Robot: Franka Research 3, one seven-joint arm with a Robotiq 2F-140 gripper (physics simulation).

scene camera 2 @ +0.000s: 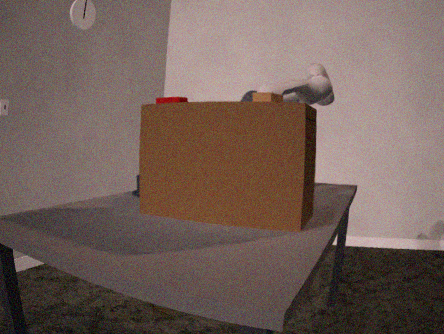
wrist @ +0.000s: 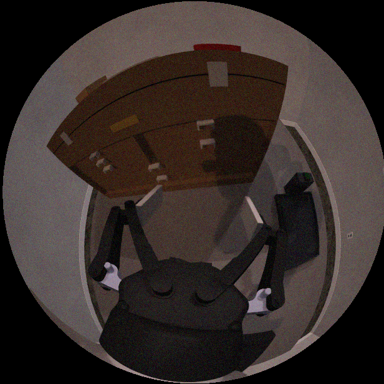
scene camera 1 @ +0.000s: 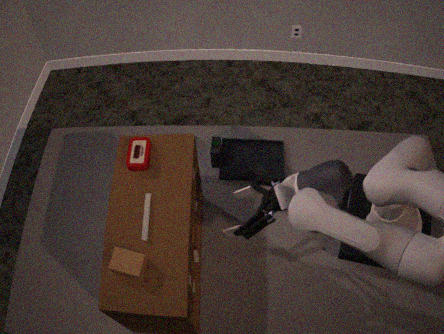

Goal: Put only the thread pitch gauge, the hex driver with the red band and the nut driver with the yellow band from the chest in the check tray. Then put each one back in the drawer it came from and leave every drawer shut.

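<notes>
The brown wooden chest (scene camera 1: 170, 200) (scene camera 2: 225, 165) (wrist: 175, 100) stands on the table, and its drawer front faces my gripper. Pale handles show on it in the wrist view, such as an upper right handle (wrist: 205, 124) and a middle handle (wrist: 154, 166). I see no drawer standing out. A dark flat tray (scene camera 1: 252, 160) (wrist: 297, 225) lies beside the chest's front, with a small dark box at its end. The thread pitch gauge, hex driver and nut driver do not show. My gripper (scene camera 1: 237, 209) (wrist: 202, 199) is open and empty, in front of the chest and apart from it.
On the chest top are a red device (scene camera 1: 139, 154) (scene camera 2: 171, 100) (wrist: 217, 48), a white strip (scene camera 1: 146, 216) and a tan block (scene camera 1: 127, 261) (scene camera 2: 267, 97). The small dark box (scene camera 1: 216, 152) (wrist: 299, 182) has a green light. A yellow piece (wrist: 124, 123) is on the chest's front.
</notes>
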